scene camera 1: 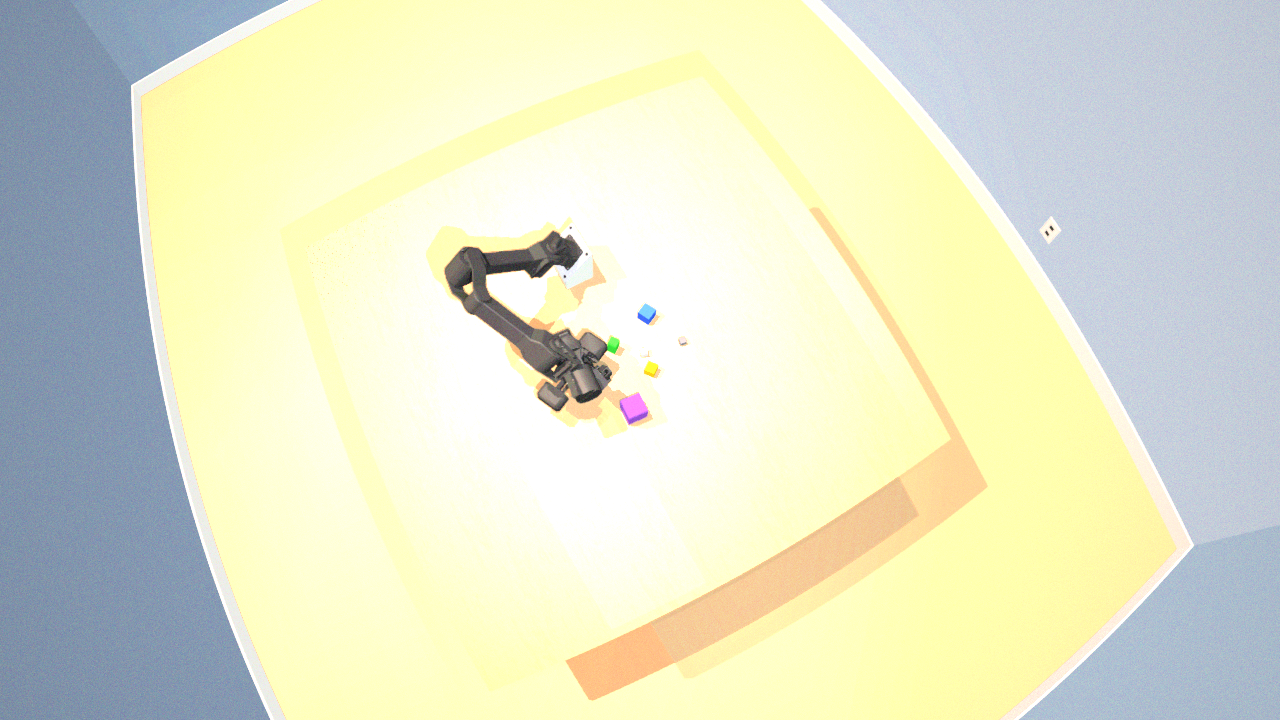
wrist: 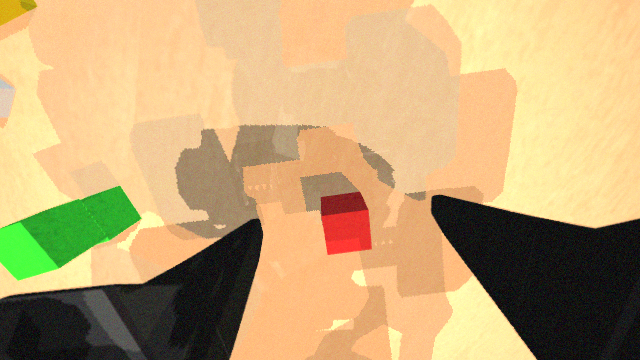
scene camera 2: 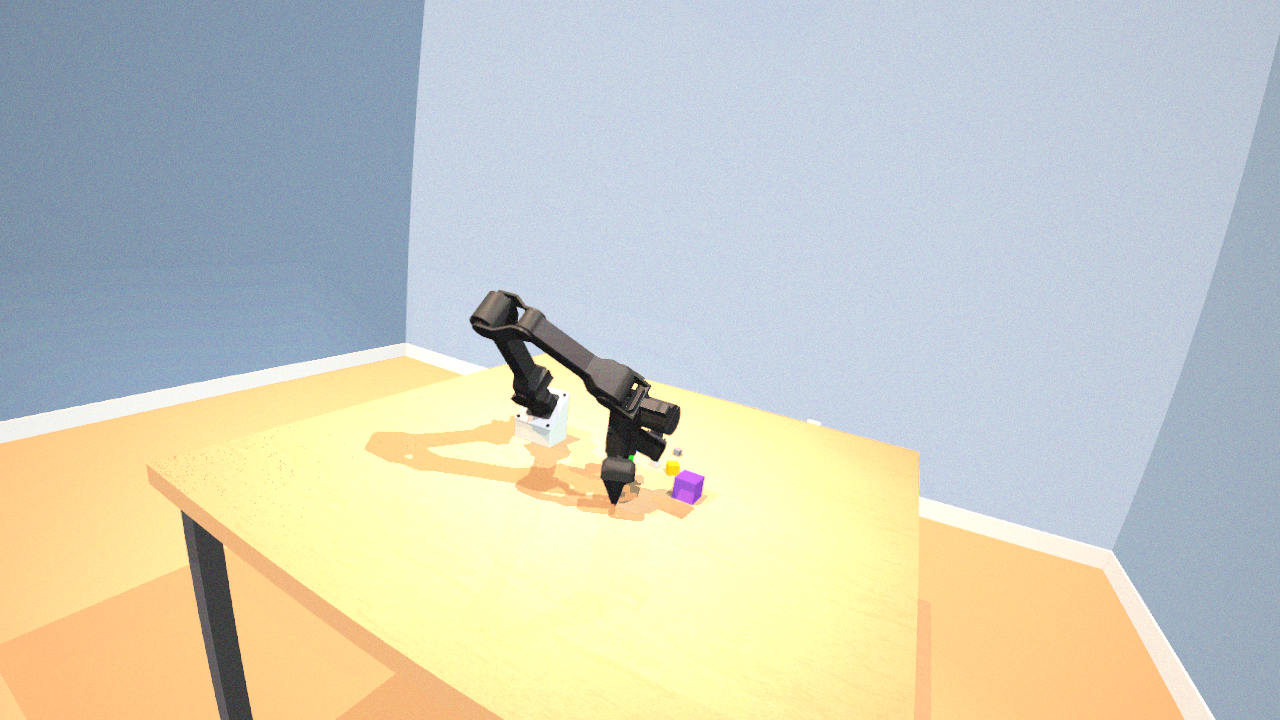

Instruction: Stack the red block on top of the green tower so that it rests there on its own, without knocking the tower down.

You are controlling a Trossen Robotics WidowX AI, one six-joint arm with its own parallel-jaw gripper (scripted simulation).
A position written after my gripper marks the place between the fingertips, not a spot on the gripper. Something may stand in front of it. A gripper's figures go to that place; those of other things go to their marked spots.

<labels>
My gripper (wrist: 345,215): 0.12 m from the lens. A red block (wrist: 345,217) is 0.10 m from the lens.
</labels>
